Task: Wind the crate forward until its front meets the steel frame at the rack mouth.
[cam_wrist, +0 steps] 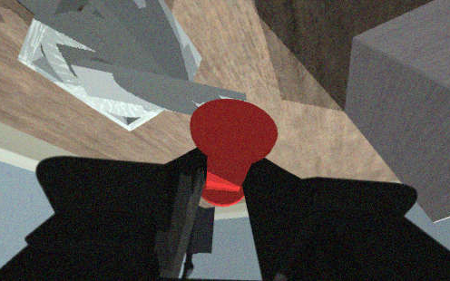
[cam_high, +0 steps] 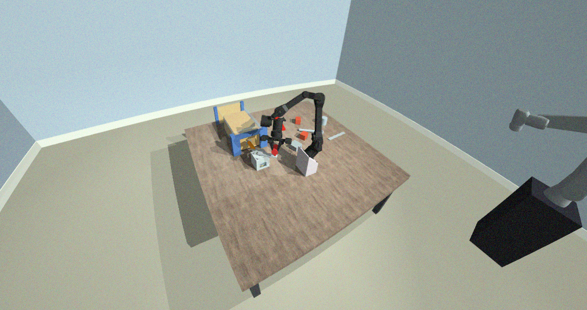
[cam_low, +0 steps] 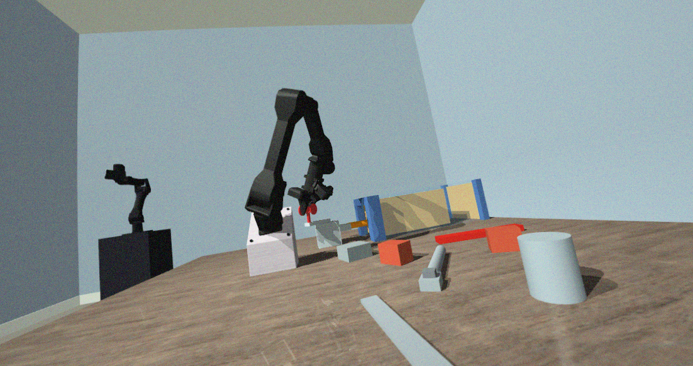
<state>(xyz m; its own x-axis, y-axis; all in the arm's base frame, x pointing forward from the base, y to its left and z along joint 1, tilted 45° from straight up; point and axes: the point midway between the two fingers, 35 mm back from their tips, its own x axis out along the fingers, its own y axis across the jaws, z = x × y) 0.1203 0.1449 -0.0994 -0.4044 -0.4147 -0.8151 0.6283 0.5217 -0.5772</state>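
Right now my gripper tip is 4 cm short of the winch handle, 3 cm above it and 2 cm to the right of it. From my gripper tip the other things lie so: blue steel frame: 24 cm ahead, 6 cm to the left, 3 cm below; grey winch: 10 cm below, 6 cm to the left, 6 cm ahead; red knob: 1 cm to the right, 1 cm ahead.
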